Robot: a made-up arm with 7 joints. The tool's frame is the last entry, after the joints.
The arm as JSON. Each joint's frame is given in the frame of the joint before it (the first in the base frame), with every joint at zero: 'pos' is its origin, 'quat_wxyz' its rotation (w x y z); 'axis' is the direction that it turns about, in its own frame. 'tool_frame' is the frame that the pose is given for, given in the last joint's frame.
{
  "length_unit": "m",
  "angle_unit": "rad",
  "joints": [
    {
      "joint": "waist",
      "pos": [
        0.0,
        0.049,
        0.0
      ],
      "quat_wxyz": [
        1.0,
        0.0,
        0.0,
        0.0
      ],
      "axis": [
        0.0,
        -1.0,
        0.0
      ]
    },
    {
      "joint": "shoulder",
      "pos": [
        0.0,
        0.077,
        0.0
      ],
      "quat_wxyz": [
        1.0,
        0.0,
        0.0,
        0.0
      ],
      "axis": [
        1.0,
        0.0,
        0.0
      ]
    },
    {
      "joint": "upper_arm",
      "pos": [
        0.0,
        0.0,
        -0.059
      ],
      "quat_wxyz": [
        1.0,
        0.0,
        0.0,
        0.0
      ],
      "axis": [
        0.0,
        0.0,
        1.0
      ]
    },
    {
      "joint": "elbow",
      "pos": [
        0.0,
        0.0,
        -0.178
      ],
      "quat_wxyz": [
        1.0,
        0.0,
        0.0,
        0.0
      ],
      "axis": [
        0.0,
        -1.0,
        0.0
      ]
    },
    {
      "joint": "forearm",
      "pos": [
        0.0,
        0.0,
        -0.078
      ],
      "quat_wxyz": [
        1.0,
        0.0,
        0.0,
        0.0
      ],
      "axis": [
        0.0,
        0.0,
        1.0
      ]
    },
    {
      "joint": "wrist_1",
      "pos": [
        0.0,
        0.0,
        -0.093
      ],
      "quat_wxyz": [
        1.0,
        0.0,
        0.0,
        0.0
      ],
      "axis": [
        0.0,
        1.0,
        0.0
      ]
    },
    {
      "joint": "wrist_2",
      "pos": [
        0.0,
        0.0,
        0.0
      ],
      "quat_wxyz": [
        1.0,
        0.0,
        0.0,
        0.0
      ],
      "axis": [
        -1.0,
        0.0,
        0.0
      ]
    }
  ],
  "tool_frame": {
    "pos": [
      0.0,
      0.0,
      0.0
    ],
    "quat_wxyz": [
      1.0,
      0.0,
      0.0,
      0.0
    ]
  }
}
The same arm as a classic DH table. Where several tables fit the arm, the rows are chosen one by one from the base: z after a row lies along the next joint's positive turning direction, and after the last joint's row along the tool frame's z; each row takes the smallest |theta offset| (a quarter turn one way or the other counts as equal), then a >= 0, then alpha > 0; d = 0 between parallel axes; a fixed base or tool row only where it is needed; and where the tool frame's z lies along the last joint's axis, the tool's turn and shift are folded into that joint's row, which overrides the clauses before.
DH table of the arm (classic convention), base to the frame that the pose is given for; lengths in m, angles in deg. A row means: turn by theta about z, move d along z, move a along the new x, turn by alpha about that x. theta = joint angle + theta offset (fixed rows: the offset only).
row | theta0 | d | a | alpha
base (fixed) | 0 | 0 | 0 | 90
waist | 90 | -0.126 | 0 | 90
shoulder | 90 | 0 | 0 | 90
upper_arm | 90 | -0.237 | 0 | 90
elbow | 0 | 0 | 0 | -90
forearm | 0 | -0.171 | 0 | -90
wrist_1 | -90 | 0 | 0 | 90
wrist_2 | 90 | 0 | 0 | 90
tool (fixed) | -90 | 0 | 0 | 0

